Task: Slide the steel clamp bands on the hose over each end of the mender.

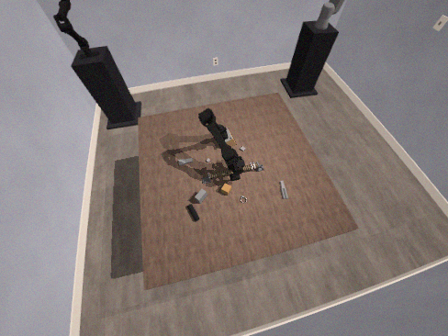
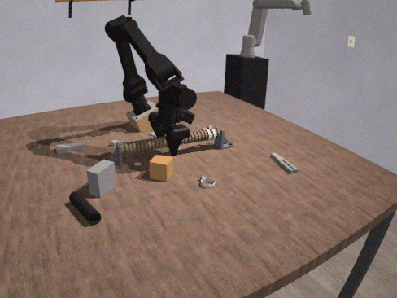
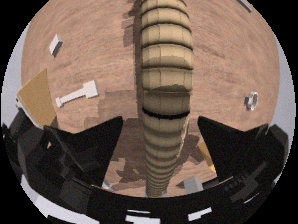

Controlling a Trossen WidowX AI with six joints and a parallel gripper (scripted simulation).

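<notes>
My hand is 11 cm short of the orange cube, 6 cm to the left of it and 3 cm above it. The rest, counted from my hand: grey cube 13 cm ahead, 23 cm to the right, 2 cm below; then black cylinder 22 cm ahead, 29 cm to the right, 4 cm below.
</notes>
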